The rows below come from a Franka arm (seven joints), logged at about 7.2 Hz.
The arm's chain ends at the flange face. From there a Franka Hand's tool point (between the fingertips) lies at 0.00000 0.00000 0.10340 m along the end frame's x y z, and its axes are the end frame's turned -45 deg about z.
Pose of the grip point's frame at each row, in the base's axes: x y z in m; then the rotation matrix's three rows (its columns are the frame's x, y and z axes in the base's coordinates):
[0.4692, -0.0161, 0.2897], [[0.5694, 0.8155, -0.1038], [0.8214, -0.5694, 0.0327], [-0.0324, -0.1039, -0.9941]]
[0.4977, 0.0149, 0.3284], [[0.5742, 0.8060, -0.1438], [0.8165, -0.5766, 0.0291], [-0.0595, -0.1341, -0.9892]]
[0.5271, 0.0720, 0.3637], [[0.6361, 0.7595, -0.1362], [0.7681, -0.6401, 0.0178], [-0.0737, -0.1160, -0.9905]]
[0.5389, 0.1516, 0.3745], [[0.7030, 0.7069, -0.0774], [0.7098, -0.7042, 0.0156], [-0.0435, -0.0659, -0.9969]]
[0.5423, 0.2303, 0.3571], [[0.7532, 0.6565, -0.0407], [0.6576, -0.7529, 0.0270], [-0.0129, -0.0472, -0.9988]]
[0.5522, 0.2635, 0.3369], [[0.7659, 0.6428, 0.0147], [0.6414, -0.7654, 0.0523], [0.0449, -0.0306, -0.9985]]
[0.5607, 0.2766, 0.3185], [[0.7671, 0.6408, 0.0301], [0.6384, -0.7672, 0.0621], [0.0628, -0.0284, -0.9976]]
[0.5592, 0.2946, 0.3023], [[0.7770, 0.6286, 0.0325], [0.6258, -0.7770, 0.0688], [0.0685, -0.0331, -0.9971]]
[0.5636, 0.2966, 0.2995], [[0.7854, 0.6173, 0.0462], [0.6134, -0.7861, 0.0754], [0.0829, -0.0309, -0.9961]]
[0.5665, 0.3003, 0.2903], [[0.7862, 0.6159, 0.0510], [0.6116, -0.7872, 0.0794], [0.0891, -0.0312, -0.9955]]
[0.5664, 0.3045, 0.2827], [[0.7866, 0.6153, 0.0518], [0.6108, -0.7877, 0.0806], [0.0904, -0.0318, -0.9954]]
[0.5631, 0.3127, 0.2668], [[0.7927, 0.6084, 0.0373], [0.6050, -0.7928, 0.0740], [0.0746, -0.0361, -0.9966]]
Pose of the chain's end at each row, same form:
[0.4799, -0.0195, 0.3925], [[0.9793, 0.1740, -0.1038], [0.1782, -0.9834, 0.0327], [-0.0964, -0.0506, -0.9941]]
[0.5126, 0.0119, 0.4307], [[0.9759, 0.1639, -0.1438], [0.1696, -0.9851, 0.0291], [-0.1369, -0.0528, -0.9892]]
[0.5412, 0.0702, 0.4661], [[0.9868, 0.0873, -0.1362], [0.0905, -0.9957, 0.0178], [-0.1341, -0.0299, -0.9905]]
[0.5469, 0.1500, 0.4776], [[0.9969, 0.0028, -0.0774], [0.0040, -0.9998, 0.0156], [-0.0774, -0.0158, -0.9969]]
[0.5465, 0.2275, 0.4604], [[0.9968, -0.0684, -0.0407], [-0.0674, -0.9974, 0.0270], [-0.0425, -0.0243, -0.9988]]
[0.5507, 0.2581, 0.4401], [[0.9961, -0.0870, 0.0147], [-0.0877, -0.9948, 0.0523], [0.0101, -0.0534, -0.9985]]
[0.5576, 0.2702, 0.4217], [[0.9955, -0.0893, 0.0301], [-0.0911, -0.9939, 0.0621], [0.0243, -0.0645, -0.9976]]
[0.5558, 0.2875, 0.4054], [[0.9939, -0.1049, 0.0325], [-0.1069, -0.9919, 0.0688], [0.0250, -0.0718, -0.9971]]
[0.5588, 0.2888, 0.4025], [[0.9919, -0.1189, 0.0462], [-0.1221, -0.9896, 0.0754], [0.0368, -0.0805, -0.9961]]
[0.5612, 0.2921, 0.3932], [[0.9914, -0.1204, 0.0510], [-0.1242, -0.9891, 0.0794], [0.0409, -0.0851, -0.9955]]
[0.5610, 0.2962, 0.3856], [[0.9913, -0.1211, 0.0518], [-0.1251, -0.9889, 0.0806], [0.0414, -0.0864, -0.9954]]
[0.5592, 0.3050, 0.3698], [[0.9907, -0.1303, 0.0373], [-0.1328, -0.9884, 0.0740], [0.0272, -0.0783, -0.9966]]

